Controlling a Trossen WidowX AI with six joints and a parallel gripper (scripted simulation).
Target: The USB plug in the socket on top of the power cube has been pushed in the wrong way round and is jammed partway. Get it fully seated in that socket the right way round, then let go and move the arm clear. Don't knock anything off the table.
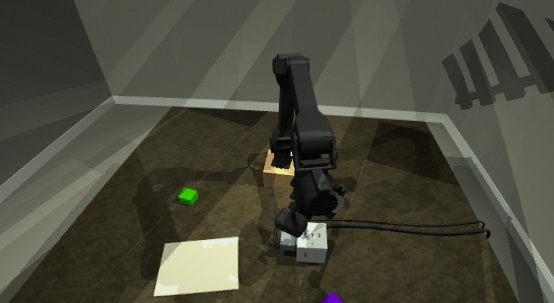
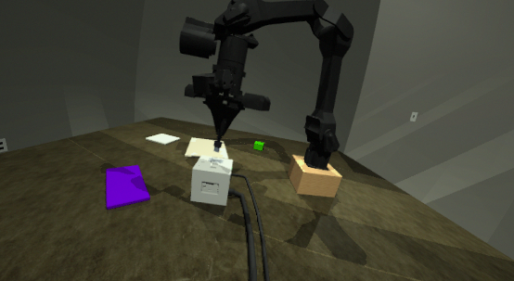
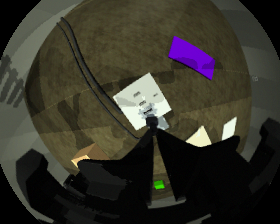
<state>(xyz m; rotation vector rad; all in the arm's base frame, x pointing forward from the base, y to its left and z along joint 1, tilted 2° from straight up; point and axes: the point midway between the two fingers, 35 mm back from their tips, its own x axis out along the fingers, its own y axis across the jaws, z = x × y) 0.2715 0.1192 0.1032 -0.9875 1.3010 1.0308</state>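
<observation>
Now: gripper tip 20 mm above the dark USB plug. From my gripper tip the other things lie so: purple flat block 180 mm ahead, 130 mm below, 80 mm to the left; then cream sheet 260 mm to the right, 130 mm below, 120 mm ahead; then small green cube 400 mm to the right, 120 mm below, 80 mm behind.
</observation>
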